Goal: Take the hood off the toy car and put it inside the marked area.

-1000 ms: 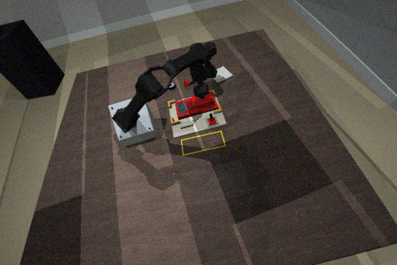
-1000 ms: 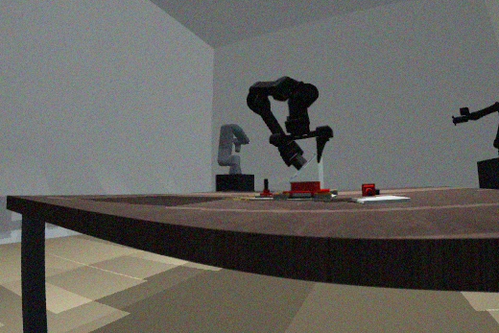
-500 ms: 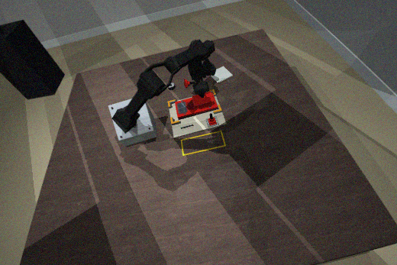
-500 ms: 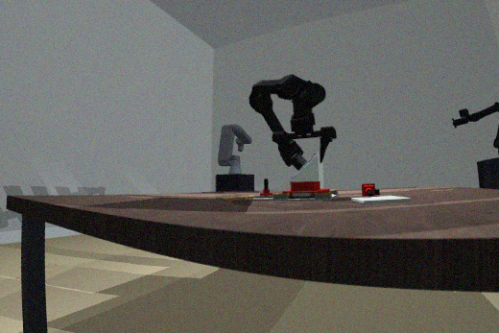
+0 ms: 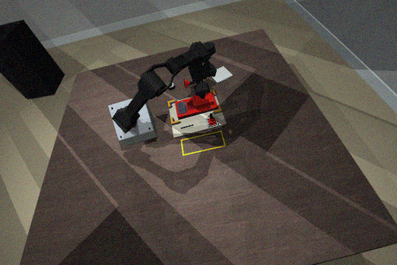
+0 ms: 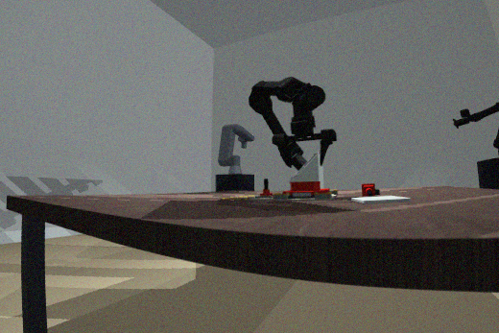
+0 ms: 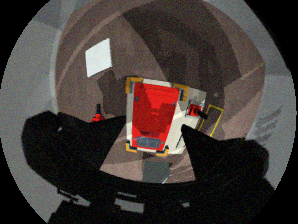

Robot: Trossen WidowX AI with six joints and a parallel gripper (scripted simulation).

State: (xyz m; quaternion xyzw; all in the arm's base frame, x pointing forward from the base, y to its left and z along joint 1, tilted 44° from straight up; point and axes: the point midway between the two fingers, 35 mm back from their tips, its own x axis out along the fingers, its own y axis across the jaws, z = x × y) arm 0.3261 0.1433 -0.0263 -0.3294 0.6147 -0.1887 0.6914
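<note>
The red hood lies 5 cm below my gripper tip. The rest, counted from my gripper tip: base plate 8 cm below, 4 cm behind, 3 cm to the right; dark ring 17 cm to the left, 17 cm behind, 8 cm below; flat white tile 21 cm to the left, 11 cm ahead, 9 cm below.
</note>
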